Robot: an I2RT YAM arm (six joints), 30 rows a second.
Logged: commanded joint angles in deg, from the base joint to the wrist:
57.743 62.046 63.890 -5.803 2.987 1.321
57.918 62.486 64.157 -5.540 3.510 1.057
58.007 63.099 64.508 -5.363 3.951 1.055
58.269 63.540 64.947 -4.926 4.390 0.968
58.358 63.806 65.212 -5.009 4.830 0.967
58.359 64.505 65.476 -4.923 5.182 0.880
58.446 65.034 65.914 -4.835 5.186 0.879
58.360 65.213 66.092 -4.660 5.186 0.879
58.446 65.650 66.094 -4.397 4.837 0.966
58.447 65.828 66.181 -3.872 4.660 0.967
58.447 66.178 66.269 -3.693 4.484 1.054
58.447 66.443 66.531 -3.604 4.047 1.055
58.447 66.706 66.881 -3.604 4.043 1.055
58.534 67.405 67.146 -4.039 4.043 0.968
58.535 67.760 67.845 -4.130 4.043 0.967
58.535 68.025 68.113 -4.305 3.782 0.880
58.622 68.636 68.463 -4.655 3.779 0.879
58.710 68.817 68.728 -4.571 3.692 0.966
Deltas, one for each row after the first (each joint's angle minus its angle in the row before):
0.175 0.440 0.267 0.263 0.523 -0.264
0.089 0.613 0.351 0.177 0.441 -0.002
0.262 0.441 0.439 0.437 0.439 -0.087
0.089 0.266 0.265 -0.083 0.440 -0.001
0.001 0.699 0.264 0.086 0.352 -0.087
0.087 0.529 0.438 0.088 0.004 -0.001
-0.086 0.179 0.178 0.175 0.000 0.000
0.086 0.437 0.002 0.263 -0.349 0.087
0.001 0.178 0.087 0.525 -0.177 0.001
0.000 0.350 0.088 0.179 -0.176 0.087
0.000 0.265 0.262 0.089 -0.437 0.001
0.000 0.263 0.350 0.000 -0.004 0.000
0.087 0.699 0.265 -0.435 0.000 -0.087
0.001 0.355 0.699 -0.091 0.000 -0.001
0.000 0.265 0.268 -0.175 -0.261 -0.087
0.087 0.611 0.350 -0.350 -0.003 -0.001
0.088 0.181 0.265 0.084 -0.087 0.087

